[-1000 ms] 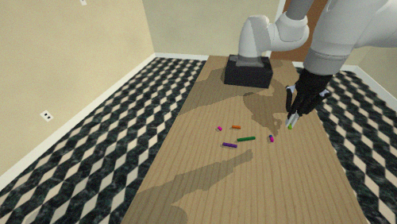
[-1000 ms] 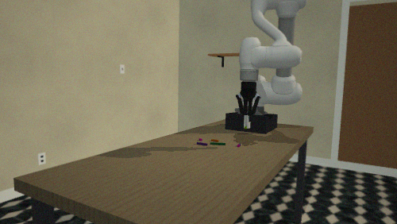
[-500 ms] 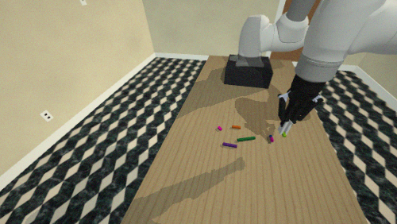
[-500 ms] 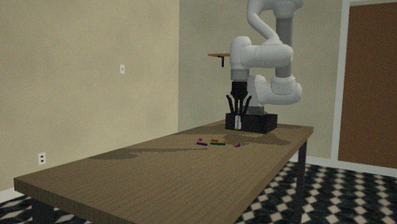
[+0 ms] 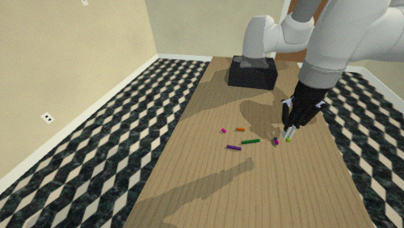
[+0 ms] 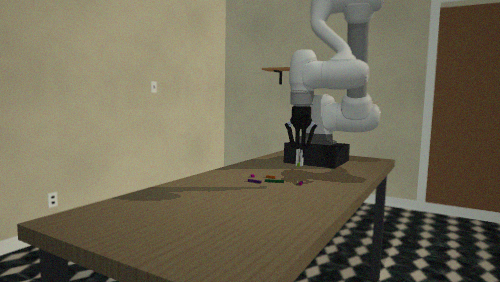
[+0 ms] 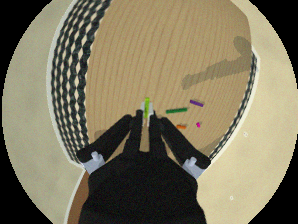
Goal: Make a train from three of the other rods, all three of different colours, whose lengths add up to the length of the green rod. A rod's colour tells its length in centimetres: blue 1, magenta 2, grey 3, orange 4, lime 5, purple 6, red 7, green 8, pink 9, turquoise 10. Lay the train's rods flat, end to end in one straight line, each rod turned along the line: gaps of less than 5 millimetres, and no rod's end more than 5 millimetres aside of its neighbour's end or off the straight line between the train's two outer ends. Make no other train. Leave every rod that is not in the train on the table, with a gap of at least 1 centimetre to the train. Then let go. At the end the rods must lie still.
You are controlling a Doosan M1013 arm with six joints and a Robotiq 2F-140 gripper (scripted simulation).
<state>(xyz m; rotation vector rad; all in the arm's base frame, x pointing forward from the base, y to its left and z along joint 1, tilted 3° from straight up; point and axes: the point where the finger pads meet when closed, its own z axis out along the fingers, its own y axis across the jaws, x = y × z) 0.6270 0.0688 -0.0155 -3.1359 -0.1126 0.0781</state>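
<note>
Now: the tiny blue piece 5 cm behind my hand and 11 cm below it. Also, from my hand: orange rod 9 cm behind, 15 cm to the right, 11 cm below; then lime rod 3 cm below; then green rod 3 cm behind, 11 cm to the right, 11 cm below.
</note>
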